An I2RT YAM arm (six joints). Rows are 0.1 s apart.
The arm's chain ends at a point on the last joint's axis. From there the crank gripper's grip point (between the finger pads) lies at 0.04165 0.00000 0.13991 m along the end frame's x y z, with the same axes.
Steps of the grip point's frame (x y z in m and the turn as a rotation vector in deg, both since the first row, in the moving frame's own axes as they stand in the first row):
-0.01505 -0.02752 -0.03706 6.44 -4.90 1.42
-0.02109 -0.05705 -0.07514 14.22 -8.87 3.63
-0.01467 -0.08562 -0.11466 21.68 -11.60 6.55
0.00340 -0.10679 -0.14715 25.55 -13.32 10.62
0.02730 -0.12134 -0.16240 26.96 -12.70 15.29
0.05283 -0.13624 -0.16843 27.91 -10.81 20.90
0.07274 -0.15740 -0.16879 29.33 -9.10 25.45
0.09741 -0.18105 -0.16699 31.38 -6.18 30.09
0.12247 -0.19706 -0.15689 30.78 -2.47 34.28
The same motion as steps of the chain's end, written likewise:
-0.00316 -0.01253 -0.03927 6.44 -4.90 1.42
-0.00027 -0.02397 -0.07588 14.22 -8.87 3.63
0.01086 -0.03585 -0.11103 21.68 -11.60 6.55
0.03054 -0.04965 -0.14078 25.55 -13.32 10.62
0.05047 -0.06355 -0.15526 26.96 -12.70 15.29
0.06886 -0.08029 -0.16089 27.91 -10.81 20.90
0.08239 -0.10210 -0.16013 29.33 -9.10 25.45
0.09761 -0.12656 -0.15601 31.38 -6.18 30.09
0.11367 -0.14991 -0.14559 30.78 -2.47 34.28

